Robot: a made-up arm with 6 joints.
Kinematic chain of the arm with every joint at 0, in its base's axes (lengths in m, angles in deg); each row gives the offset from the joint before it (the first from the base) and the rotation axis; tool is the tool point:
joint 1: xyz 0 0 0.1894 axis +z
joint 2: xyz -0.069 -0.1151 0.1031 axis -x
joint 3: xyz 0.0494 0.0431 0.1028 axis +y
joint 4: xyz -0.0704 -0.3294 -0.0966 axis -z
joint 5: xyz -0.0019 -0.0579 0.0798 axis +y
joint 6: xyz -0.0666 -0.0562 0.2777 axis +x
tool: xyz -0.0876 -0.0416 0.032
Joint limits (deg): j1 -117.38..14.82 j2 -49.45..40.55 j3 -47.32..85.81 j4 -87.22..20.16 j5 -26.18..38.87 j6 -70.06..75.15
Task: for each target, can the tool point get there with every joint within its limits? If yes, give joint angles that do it. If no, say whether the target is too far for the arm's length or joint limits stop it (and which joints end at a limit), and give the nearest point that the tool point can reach.
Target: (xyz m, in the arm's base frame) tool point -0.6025 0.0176 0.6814
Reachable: yes | joints -81.18 -0.42 -4.81 -29.79 12.71 28.44
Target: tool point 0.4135 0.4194 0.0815
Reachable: no: joint limits stop it (at a limit: joint 1, joint 2, joint 3, joint 4, joint 5, joint 6) | nearest point -0.0491 0.5045 0.0609 | short by 0.471 m
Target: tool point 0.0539 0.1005 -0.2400
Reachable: no: joint limits stop it (at a limit: joint 1, joint 2, joint 3, joint 4, joint 5, joint 6) | nearest point -0.0901 0.4540 -0.0152 | short by 0.443 m
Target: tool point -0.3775 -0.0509 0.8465
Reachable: yes | joints -46.60 24.48 28.72 10.44 -19.30 49.58
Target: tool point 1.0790 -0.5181 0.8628
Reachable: no: too far | nearest point 0.4146 -0.4211 0.6355 | short by 0.709 m
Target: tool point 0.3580 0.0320 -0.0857
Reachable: no: joint limits stop it (at a limit: joint 1, joint 2, joint 3, joint 5) | nearest point 0.3656 -0.2231 0.0980 | short by 0.314 m
